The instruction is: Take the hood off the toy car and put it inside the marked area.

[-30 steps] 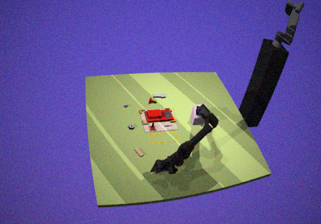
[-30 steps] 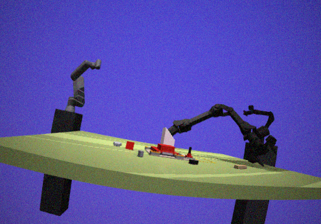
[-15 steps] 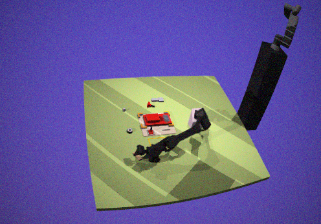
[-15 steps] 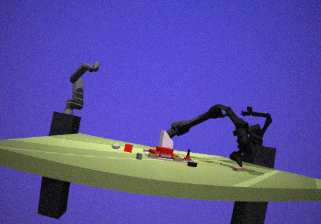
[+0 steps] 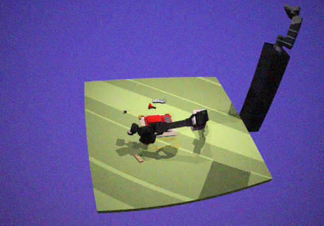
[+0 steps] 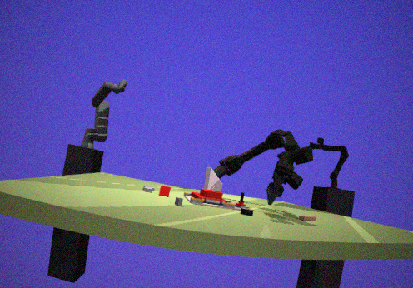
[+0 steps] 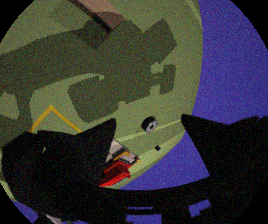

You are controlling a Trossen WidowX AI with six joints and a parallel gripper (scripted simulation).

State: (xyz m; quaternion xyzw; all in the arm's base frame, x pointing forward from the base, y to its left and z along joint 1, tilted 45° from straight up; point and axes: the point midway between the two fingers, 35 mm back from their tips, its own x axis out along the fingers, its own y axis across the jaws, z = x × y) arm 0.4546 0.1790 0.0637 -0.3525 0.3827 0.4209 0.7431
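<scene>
The red hood lies 20 cm to the right of my gripper tip, 14 cm behind it and 2 cm below it. Also, from my gripper tip: small grey piece (31 cm to the right, 7 cm ahead, 5 cm below); dark wheel (9 cm to the right, 5 cm below, 3 cm ahead); tan block (15 cm to the left, 5 cm below).
</scene>
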